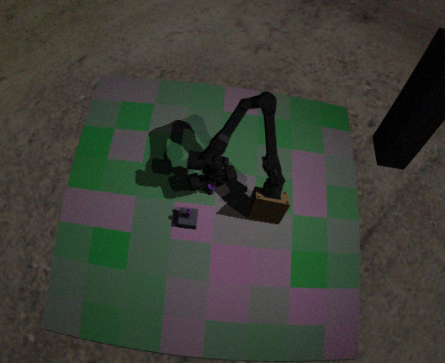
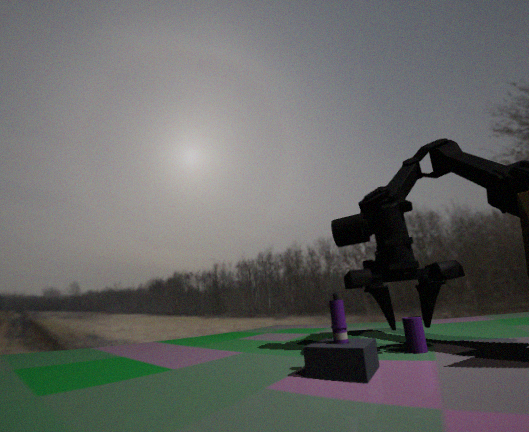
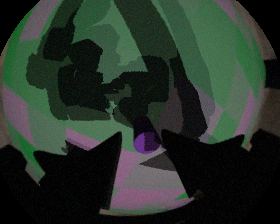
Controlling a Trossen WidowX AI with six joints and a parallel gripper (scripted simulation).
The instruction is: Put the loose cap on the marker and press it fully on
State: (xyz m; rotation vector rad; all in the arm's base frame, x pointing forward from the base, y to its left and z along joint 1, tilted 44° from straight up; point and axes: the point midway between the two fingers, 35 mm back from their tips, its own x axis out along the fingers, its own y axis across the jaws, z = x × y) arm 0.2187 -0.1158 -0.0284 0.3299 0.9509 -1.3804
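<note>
Now: the purple cap 10 mm below my gripper tip. Round my gripper tip: dark grey holder block 80 mm ahead, 140 mm to the left, 20 mm below; purple marker 80 mm ahead, 140 mm to the left, 40 mm above.
</note>
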